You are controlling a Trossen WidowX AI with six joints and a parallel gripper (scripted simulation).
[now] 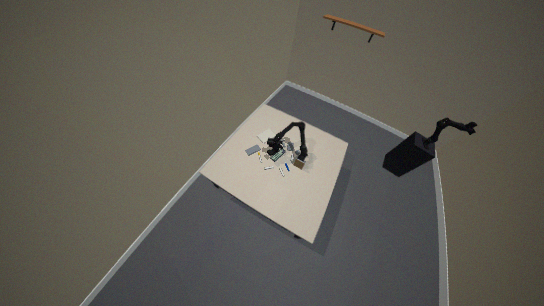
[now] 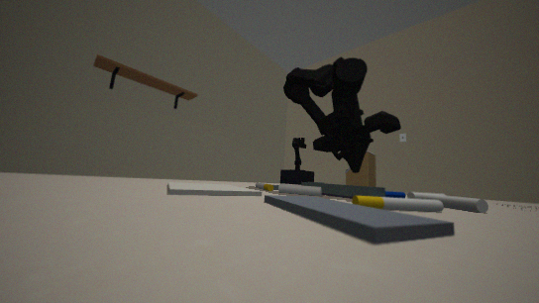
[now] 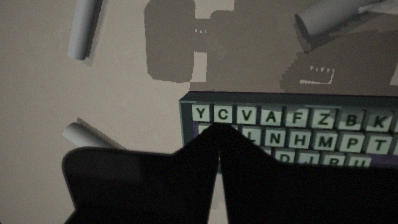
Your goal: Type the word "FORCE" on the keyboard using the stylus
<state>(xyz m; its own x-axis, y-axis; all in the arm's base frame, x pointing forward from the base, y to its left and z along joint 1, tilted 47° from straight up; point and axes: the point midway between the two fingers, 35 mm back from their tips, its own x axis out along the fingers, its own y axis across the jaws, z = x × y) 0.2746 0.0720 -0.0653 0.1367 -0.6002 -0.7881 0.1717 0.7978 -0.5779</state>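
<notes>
My gripper tip is 170 mm past the blue stylus, 50 mm above it and 10 mm to the left of it. Round my gripper tip: flat grey slab: 230 mm ahead, 70 mm to the left, 50 mm below.
</notes>
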